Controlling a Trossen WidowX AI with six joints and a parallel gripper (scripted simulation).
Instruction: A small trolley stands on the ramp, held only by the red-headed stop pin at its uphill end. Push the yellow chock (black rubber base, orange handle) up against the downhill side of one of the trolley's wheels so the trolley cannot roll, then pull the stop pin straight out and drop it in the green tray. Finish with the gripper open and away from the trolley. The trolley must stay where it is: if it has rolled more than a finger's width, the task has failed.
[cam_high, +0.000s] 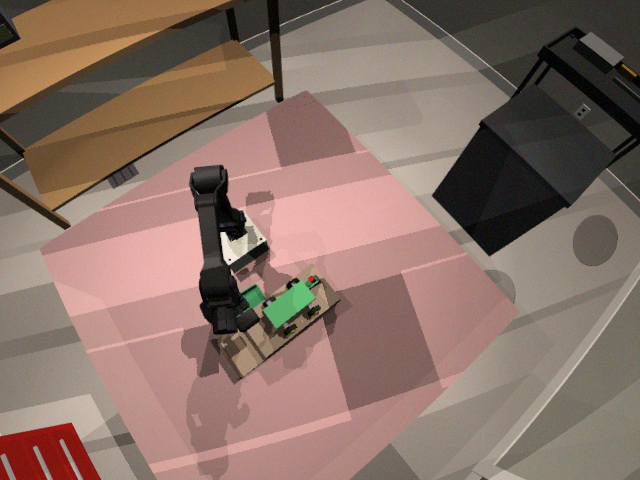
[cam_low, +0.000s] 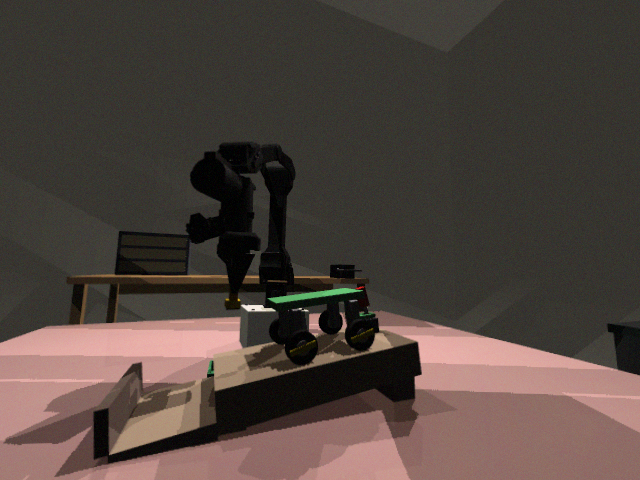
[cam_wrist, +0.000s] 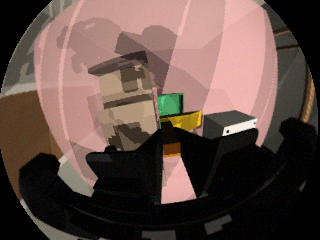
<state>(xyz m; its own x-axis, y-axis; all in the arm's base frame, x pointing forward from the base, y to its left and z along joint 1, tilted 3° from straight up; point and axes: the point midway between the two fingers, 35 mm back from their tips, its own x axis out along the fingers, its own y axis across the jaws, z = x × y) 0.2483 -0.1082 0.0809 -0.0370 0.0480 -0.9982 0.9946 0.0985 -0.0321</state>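
My gripper tip is 2 cm past the yellow chock and 1 cm above it. Also, from my gripper tip: brown ramp: 13 cm to the left, 11 cm below, 8 cm ahead; then green-decked trolley: 14 cm to the left, 8 cm ahead, 4 cm below; then green tray: 16 cm below, 3 cm behind, 2 cm to the left.
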